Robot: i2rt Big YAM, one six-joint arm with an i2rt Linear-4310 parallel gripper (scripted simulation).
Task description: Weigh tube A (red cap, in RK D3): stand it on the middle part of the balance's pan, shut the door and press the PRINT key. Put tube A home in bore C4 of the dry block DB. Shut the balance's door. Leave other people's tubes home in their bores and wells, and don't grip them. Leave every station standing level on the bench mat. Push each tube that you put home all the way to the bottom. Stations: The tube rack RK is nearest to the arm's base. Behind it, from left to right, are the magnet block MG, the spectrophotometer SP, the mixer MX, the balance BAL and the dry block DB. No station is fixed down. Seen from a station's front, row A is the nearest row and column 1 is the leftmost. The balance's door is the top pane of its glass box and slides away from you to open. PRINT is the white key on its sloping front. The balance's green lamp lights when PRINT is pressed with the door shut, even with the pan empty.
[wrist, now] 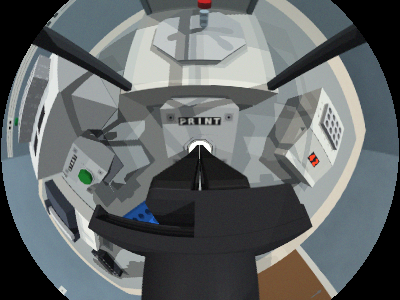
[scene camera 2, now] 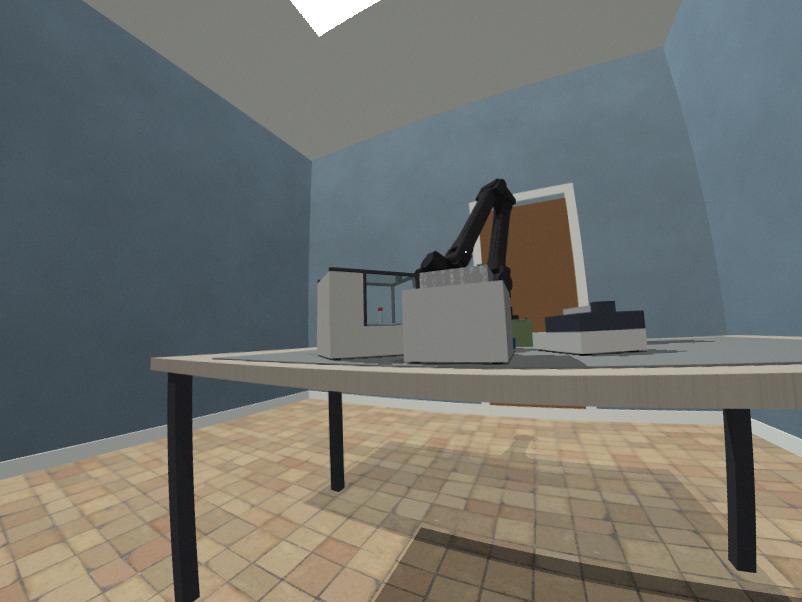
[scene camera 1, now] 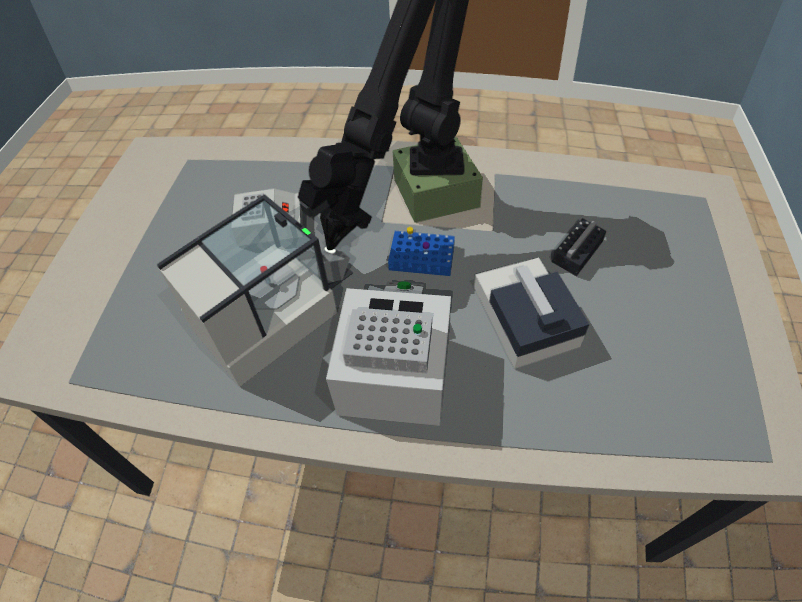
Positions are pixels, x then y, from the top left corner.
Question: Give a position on a balance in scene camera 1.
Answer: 251, 328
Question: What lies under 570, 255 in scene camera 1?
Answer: A black magnet block MG.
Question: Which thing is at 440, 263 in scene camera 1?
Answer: A blue rack RK.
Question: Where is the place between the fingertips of the gripper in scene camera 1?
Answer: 329, 249
